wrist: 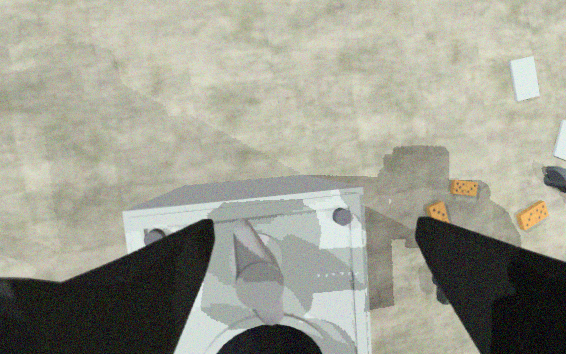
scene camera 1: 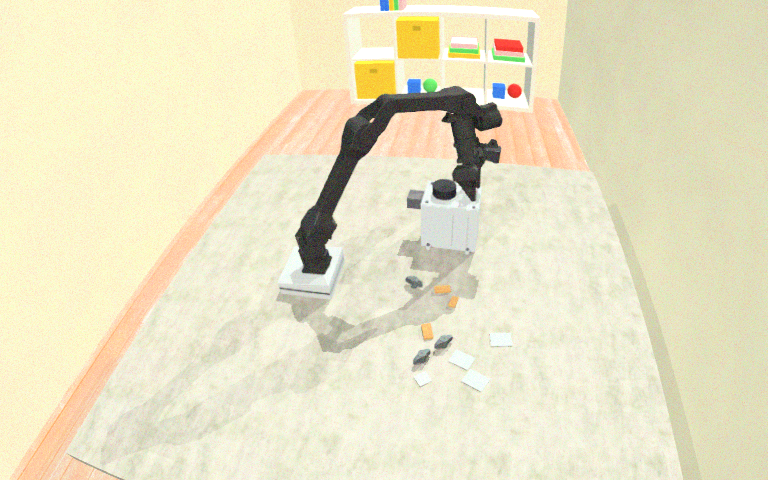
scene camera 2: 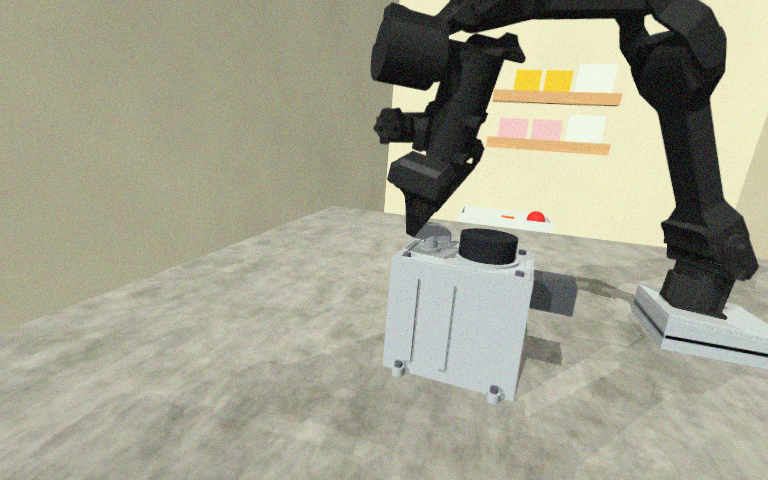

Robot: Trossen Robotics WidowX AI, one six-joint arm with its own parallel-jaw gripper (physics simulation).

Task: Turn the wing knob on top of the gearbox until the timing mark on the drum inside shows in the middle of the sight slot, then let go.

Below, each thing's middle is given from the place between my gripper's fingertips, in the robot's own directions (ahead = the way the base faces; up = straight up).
Labels:
My gripper is now 3 cm to the right of the grey wing knob [scene camera 2: 431, 232], 3 cm above it and 2 cm past it. Round my hand: gearbox [scene camera 2: 458, 315] (8 cm below, 8 cm behind, 3 cm to the left).

